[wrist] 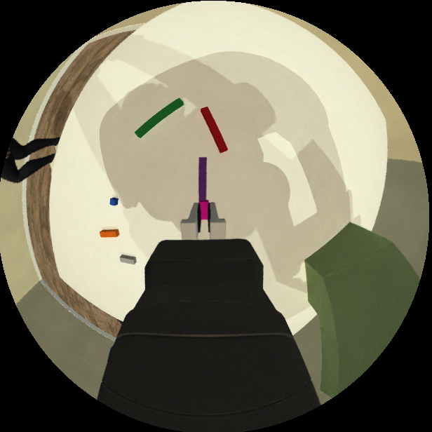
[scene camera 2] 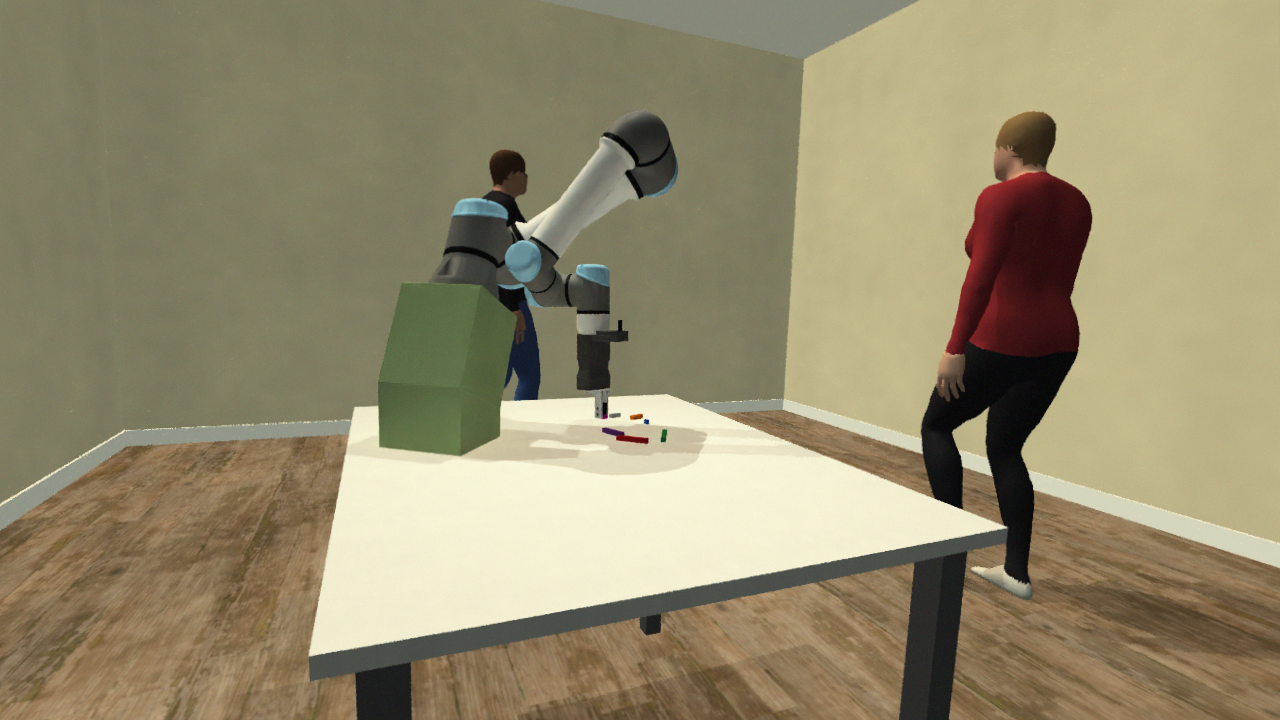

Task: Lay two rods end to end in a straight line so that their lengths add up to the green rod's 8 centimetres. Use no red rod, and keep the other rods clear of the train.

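My gripper is shut on a magenta rod, low over the table. In the wrist view the magenta rod lines up with the near end of the purple rod; I cannot tell whether they touch or how high the magenta rod is. The purple rod lies flat. The green rod lies beyond it to the left in the wrist view. The red rod lies at an angle beyond the purple rod's far end, apart from it in the wrist view.
A small blue block, an orange rod and a grey rod lie apart on the white table. The green robot pedestal stands on the table. Two people stand near it.
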